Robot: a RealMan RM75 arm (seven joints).
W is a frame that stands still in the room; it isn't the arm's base.
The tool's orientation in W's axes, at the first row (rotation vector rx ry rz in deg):
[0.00, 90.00, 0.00]
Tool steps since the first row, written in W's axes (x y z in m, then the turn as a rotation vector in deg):
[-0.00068, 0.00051, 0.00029, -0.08, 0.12, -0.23]
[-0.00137, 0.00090, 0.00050, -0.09, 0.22, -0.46]
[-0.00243, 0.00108, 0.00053, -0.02, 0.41, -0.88]
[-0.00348, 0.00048, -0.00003, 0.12, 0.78, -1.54]
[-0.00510, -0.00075, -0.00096, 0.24, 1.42, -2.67]
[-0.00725, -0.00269, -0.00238, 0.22, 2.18, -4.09]
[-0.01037, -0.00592, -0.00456, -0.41, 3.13, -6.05]
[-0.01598, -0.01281, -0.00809, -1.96, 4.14, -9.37]
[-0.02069, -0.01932, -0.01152, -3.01, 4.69, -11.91]
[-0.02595, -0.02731, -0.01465, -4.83, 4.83, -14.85]
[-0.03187, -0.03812, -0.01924, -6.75, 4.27, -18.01]
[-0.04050, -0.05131, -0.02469, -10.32, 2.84, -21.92]
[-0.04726, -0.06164, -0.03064, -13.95, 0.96, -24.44]
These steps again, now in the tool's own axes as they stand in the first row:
[-0.00029, 0.00051, -0.00068, 0.23, 0.12, -0.08]
[-0.00050, 0.00090, -0.00137, 0.46, 0.22, -0.09]
[-0.00053, 0.00108, -0.00243, 0.88, 0.41, -0.02]
[0.00003, 0.00048, -0.00348, 1.54, 0.78, 0.12]
[0.00096, -0.00075, -0.00510, 2.67, 1.42, 0.24]
[0.00238, -0.00269, -0.00725, 4.09, 2.18, 0.22]
[0.00456, -0.00592, -0.01037, 6.05, 3.13, -0.41]
[0.00809, -0.01281, -0.01598, 9.37, 4.14, -1.96]
[0.01152, -0.01932, -0.02069, 11.91, 4.69, -3.01]
[0.01465, -0.02731, -0.02595, 14.85, 4.83, -4.83]
[0.01924, -0.03812, -0.03187, 18.01, 4.27, -6.75]
[0.02469, -0.05131, -0.04050, 21.92, 2.84, -10.32]
[0.03064, -0.06164, -0.04726, 24.44, 0.96, -13.95]

